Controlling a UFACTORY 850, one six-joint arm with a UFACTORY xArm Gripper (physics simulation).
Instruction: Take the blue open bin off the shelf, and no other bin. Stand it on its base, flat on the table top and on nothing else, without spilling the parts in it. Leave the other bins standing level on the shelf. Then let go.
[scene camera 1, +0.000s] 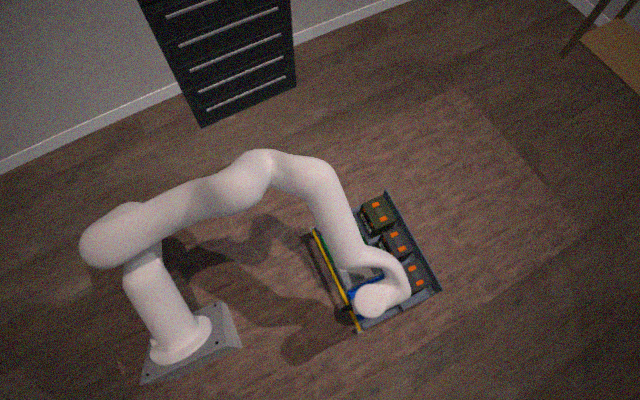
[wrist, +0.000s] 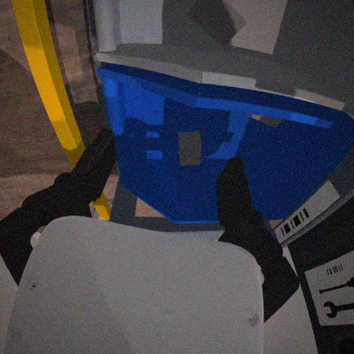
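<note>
The blue open bin (wrist: 150, 185) stands in the shelf rack (wrist: 125, 202) (scene camera 1: 412, 302); a bit of the bin's blue edge (scene camera 1: 369, 282) shows beside the wrist in the scene view. Inside it are lighter blue patches and a small grey square, which I cannot identify. My gripper (wrist: 169, 155) is open with nothing between the fingers. In the wrist view its left finger is by the bin's left edge, its right finger in front of the blue interior. The wrist hides the fingers in the scene view. Finger height relative to the bin is unclear.
A yellow bar (scene camera 1: 330, 265) (wrist: 50, 95) runs along the rack's near side. A grey rim (wrist: 150, 62) lies beyond the blue bin. Dark cases with orange latches (scene camera 1: 377, 212) (scene camera 1: 397, 242) (scene camera 1: 414, 275) line the rack's far side. A barcode label (wrist: 306, 212) is at the right.
</note>
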